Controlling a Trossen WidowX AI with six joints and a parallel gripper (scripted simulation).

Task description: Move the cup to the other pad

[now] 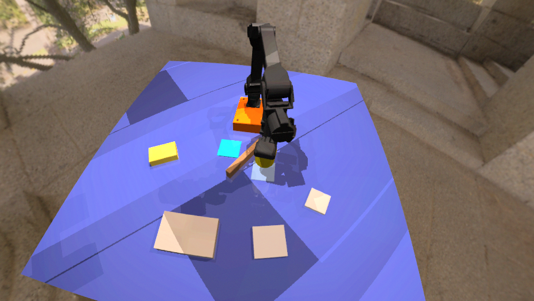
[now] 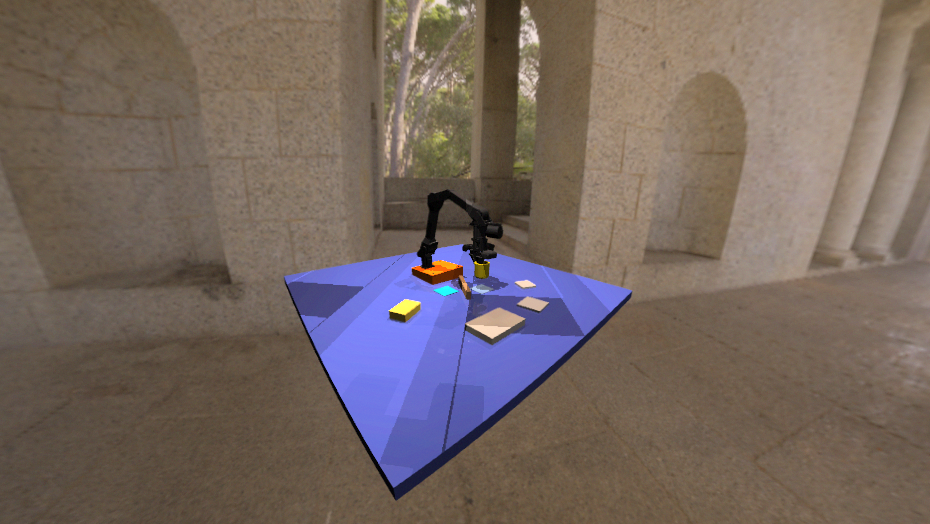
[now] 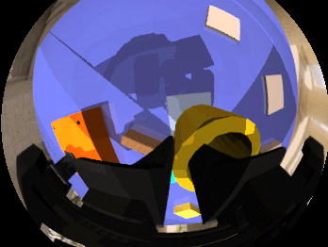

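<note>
Now: gripper tip 5 cm past the cyan pad, 15 cm to the left of it and 10 cm above it. Also, from my gripper tip: pale blue pad (3 cm ahead, 10 cm below); yellow cup (2 cm ahead); wooden bar (1 cm behind, 7 cm to the right, 8 cm below).
</note>
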